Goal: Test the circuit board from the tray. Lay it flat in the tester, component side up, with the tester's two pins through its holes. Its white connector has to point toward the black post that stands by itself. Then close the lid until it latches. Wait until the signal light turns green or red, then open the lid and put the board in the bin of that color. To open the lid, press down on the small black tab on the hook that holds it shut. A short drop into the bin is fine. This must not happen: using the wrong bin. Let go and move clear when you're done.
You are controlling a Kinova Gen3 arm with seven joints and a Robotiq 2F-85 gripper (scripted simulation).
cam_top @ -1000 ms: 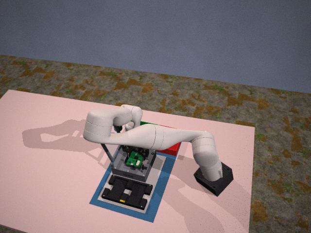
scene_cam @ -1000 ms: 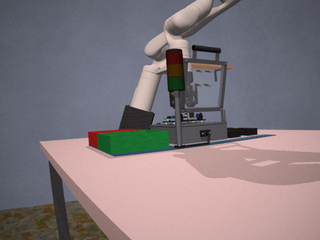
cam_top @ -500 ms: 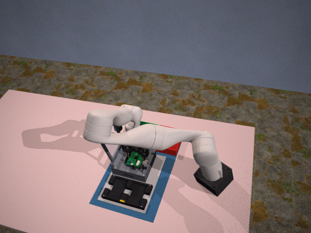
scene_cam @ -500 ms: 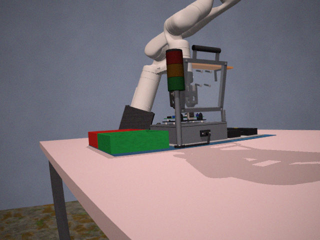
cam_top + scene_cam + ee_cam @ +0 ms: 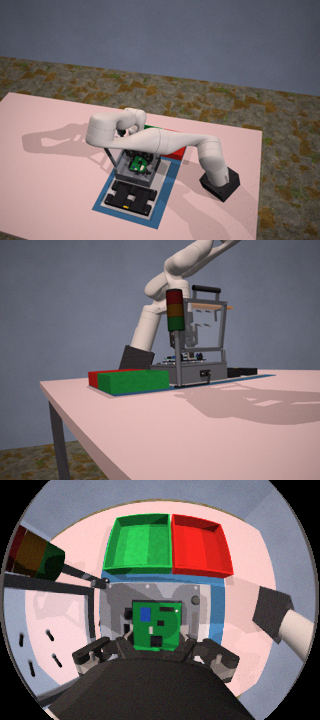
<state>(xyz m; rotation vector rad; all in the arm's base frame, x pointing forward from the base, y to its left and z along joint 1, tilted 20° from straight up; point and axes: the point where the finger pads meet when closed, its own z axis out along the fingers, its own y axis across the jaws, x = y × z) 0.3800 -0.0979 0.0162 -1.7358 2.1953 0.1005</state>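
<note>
Now: hand right at the green circuit board. Also, from my hand: tester lid: 120 mm ahead, 30 mm to the right, 100 mm above; then green bin: 210 mm to the right, 70 mm below; then red bin: 140 mm behind, 170 mm to the right, 70 mm below.
</note>
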